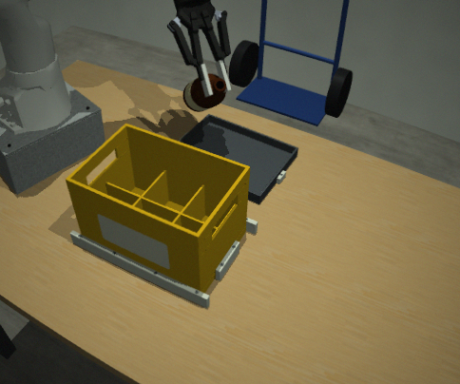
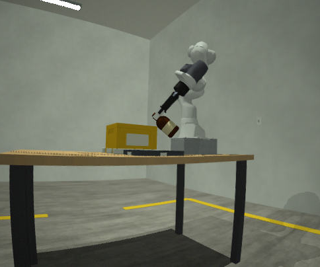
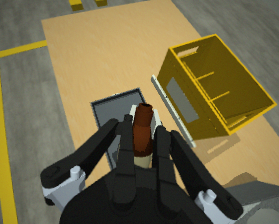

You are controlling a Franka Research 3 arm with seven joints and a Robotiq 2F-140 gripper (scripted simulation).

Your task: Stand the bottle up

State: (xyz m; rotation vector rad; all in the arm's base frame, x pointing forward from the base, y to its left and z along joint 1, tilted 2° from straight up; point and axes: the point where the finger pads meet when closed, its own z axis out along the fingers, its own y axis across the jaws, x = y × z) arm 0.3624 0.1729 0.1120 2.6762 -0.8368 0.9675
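The bottle lies 5 cm below my hand, 2 cm to the left of it and 2 cm behind it. From my hand the other things lie so: yellow crate 26 cm to the right, 13 cm below, 4 cm ahead; tray 20 cm below, 4 cm ahead, 2 cm to the left.
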